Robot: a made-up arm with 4 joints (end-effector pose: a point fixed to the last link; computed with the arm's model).
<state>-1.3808 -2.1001 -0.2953 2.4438</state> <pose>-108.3 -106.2 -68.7 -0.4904 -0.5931 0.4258 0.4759</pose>
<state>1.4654 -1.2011 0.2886 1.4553</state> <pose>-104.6 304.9 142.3 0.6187 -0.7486 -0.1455 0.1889</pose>
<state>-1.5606 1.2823 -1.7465 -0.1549</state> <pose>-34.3 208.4 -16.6 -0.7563 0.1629 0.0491 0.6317</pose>
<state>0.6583 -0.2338 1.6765 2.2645</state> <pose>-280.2 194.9 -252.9 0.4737 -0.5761 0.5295 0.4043</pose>
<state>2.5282 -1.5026 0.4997 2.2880</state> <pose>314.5 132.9 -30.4 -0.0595 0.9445 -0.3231 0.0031</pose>
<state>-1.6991 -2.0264 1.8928 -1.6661</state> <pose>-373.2 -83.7 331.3 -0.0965 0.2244 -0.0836 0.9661</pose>
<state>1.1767 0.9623 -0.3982 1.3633</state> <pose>195.1 131.3 330.0 0.2060 -0.0431 -0.6842 0.6983</pose>
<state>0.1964 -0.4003 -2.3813 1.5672</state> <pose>336.5 74.0 -214.9 0.3834 0.7410 -0.5293 0.1544</pose>
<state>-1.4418 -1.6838 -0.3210 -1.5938</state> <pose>-214.6 -166.4 206.2 0.0405 0.0212 0.7707 0.6356</pose>
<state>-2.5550 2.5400 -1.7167 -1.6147</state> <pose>-7.5 -23.6 183.0 -0.8135 -0.3514 -0.4013 0.2316</pose>
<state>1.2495 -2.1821 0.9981 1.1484</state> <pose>17.5 501.7 212.3 -0.4656 0.8488 0.1434 0.2055</pose>
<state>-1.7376 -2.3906 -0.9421 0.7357</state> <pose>40.4 162.4 94.0 -0.3409 -0.8787 -0.2210 0.2507</pose>
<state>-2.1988 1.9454 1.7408 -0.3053</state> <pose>416.7 0.3 149.8 -0.2006 0.7551 -0.5013 0.3720</pose>
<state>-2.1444 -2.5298 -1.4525 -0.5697</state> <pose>-18.3 94.6 269.3 -0.2847 -0.5520 -0.6832 0.3840</pose>
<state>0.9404 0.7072 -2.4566 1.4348</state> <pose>-8.4 -384.7 -103.3 -0.3111 -0.3483 0.8792 0.0948</pose>
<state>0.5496 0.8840 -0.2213 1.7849</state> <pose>-31.2 190.8 378.5 0.4235 -0.0925 -0.3461 0.8320</pose>
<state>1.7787 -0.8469 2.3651 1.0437</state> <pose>551.7 111.7 -220.8 -0.5221 -0.8186 -0.1149 0.2102</pose>
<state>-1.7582 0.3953 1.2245 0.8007</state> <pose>45.4 -464.0 -54.9 0.4709 -0.1761 0.8237 0.2621</pose>
